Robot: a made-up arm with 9 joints. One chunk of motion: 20 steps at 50 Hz.
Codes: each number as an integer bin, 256 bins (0 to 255) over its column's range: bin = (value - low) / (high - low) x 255, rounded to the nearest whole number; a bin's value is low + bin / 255 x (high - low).
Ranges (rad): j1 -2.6..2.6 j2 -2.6..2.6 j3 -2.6..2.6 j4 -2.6..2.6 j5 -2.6..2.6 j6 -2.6..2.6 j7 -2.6..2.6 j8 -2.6..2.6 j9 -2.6..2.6
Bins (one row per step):
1: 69 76 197 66 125 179 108 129 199
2: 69 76 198 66 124 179 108 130 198
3: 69 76 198 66 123 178 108 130 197
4: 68 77 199 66 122 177 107 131 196
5: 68 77 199 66 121 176 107 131 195
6: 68 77 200 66 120 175 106 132 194
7: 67 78 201 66 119 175 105 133 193
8: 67 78 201 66 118 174 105 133 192
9: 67 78 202 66 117 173 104 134 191
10: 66 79 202 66 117 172 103 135 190
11: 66 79 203 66 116 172 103 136 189
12: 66 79 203 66 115 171 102 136 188
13: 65 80 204 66 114 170 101 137 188
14: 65 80 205 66 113 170 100 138 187
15: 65 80 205 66 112 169 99 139 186
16: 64 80 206 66 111 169 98 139 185
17: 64 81 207 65 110 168 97 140 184
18: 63 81 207 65 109 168 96 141 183
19: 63 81 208 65 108 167 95 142 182
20: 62 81 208 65 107 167 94 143 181
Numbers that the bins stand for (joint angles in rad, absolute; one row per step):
1: -1.1929 -1.0502 1.4173 -1.2541 -0.0510 1.0502 -0.3976 0.0306 1.4580
2: -1.1929 -1.0502 1.4376 -1.2541 -0.0714 1.0502 -0.3976 0.0510 1.4376
3: -1.1929 -1.0502 1.4376 -1.2541 -0.0918 1.0298 -0.3976 0.0510 1.4173
4: -1.2133 -1.0298 1.4580 -1.2541 -0.1122 1.0094 -0.4180 0.0714 1.3969
5: -1.2133 -1.0298 1.4580 -1.2541 -0.1325 0.9890 -0.4180 0.0714 1.3765
6: -1.2133 -1.0298 1.4784 -1.2541 -0.1529 0.9686 -0.4384 0.0918 1.3561
7: -1.2337 -1.0094 1.4988 -1.2541 -0.1733 0.9686 -0.4588 0.1122 1.3357
8: -1.2337 -1.0094 1.4988 -1.2541 -0.1937 0.9482 -0.4588 0.1122 1.3153
9: -1.2337 -1.0094 1.5192 -1.2541 -0.2141 0.9278 -0.4792 0.1325 1.2949
10: -1.2541 -0.9890 1.5192 -1.2541 -0.2141 0.9075 -0.4996 0.1529 1.2745
11: -1.2541 -0.9890 1.5396 -1.2541 -0.2345 0.9075 -0.4996 0.1733 1.2541
12: -1.2541 -0.9890 1.5396 -1.2541 -0.2549 0.8871 -0.5200 0.1733 1.2337
13: -1.2745 -0.9686 1.5600 -1.2541 -0.2753 0.8667 -0.5404 0.1937 1.2337
14: -1.2745 -0.9686 1.5804 -1.2541 -0.2957 0.8667 -0.5608 0.2141 1.2133
15: -1.2745 -0.9686 1.5804 -1.2541 -0.3161 0.8463 -0.5812 0.2345 1.1929
16: -1.2949 -0.9686 1.6008 -1.2541 -0.3365 0.8463 -0.6016 0.2345 1.1725
17: -1.2949 -0.9482 1.6212 -1.2745 -0.3569 0.8259 -0.6220 0.2549 1.1522
18: -1.3153 -0.9482 1.6212 -1.2745 -0.3773 0.8259 -0.6424 0.2753 1.1318
19: -1.3153 -0.9482 1.6416 -1.2745 -0.3976 0.8055 -0.6627 0.2957 1.1114
20: -1.3357 -0.9482 1.6416 -1.2745 -0.4180 0.8055 -0.6831 0.3161 1.0910

